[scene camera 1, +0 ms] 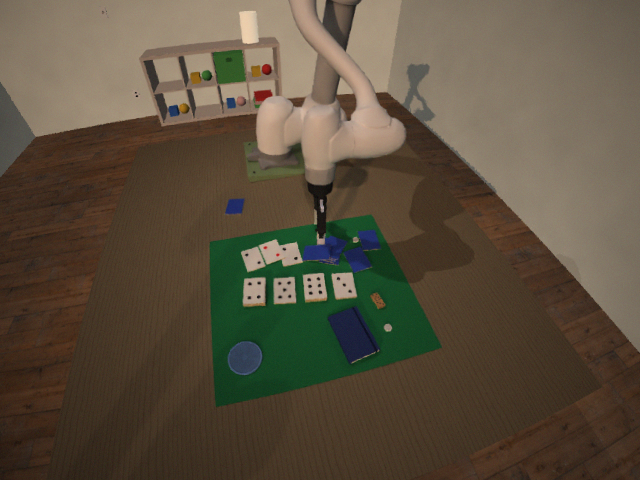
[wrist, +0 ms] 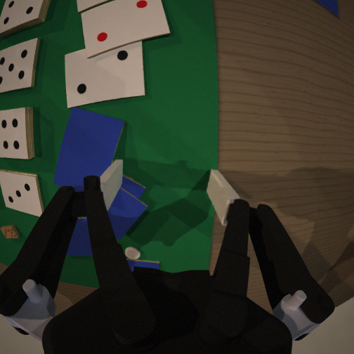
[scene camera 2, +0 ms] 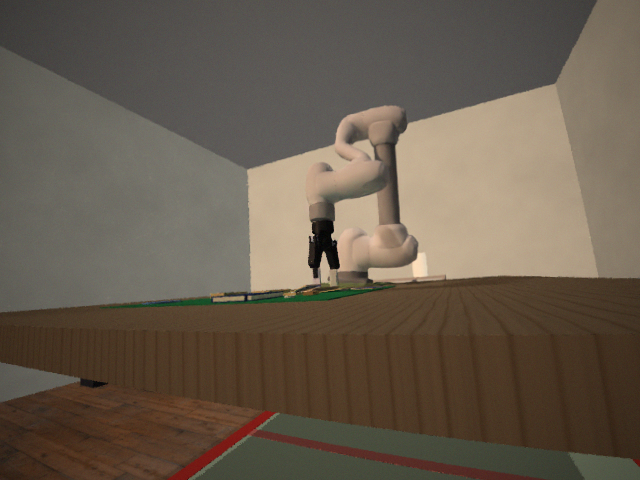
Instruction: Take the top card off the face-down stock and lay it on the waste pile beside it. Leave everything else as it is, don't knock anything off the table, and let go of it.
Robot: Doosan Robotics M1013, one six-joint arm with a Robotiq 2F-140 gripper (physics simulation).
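Where they show: gripper, between the fingertips: (scene camera 1: 319,233); arm's base, origin of its link: (scene camera 1: 274,157) (scene camera 2: 352,282).
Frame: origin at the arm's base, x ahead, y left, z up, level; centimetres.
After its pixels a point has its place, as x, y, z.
Observation:
The face-down stock is a spread heap of blue cards (scene camera 1: 337,246) @[60.1, 3.3, -0.5] (wrist: 131,207) near the mat's back edge. Its uppermost blue card (scene camera 1: 315,252) @[59.6, -4.4, -0.6] (wrist: 90,145) lies toward the waste pile. The waste pile is three overlapping face-up cards (scene camera 1: 271,251) @[53.2, -17.6, -1.3] (wrist: 107,82), left of the stock in scene camera 1. My gripper (scene camera 1: 321,239) @[51.8, 0.3, -1.1] (scene camera 2: 325,279) @[51.8, 0.3, -1.1] (wrist: 165,176) is open with nothing between its fingers. It is low at the heap's back side. In the wrist view one fingertip overlaps the blue cards and the other is near the mat's edge. Whether the fingertip touches a card cannot be told.
Loose blue cards (scene camera 1: 357,259) @[67.1, 7.3, -1.2] (scene camera 1: 369,240) @[61.1, 15.3, -1.5] and a small white disc (scene camera 1: 355,239) @[58.9, 10.9, -1.4] (wrist: 132,252) lie beside the heap. Four face-up piles, including one six-spot pile (scene camera 1: 314,287) @[72.2, -10.0, -0.2], lie in front. A navy book (scene camera 1: 353,334) @[89.8, -6.1, -0.5], die (scene camera 1: 377,300) @[83.1, 5.4, -1.0] and blue round coaster (scene camera 1: 245,357) @[84.7, -34.5, -1.4] also lie on the green mat (scene camera 1: 289,356) @[88.5, -23.8, -1.7].

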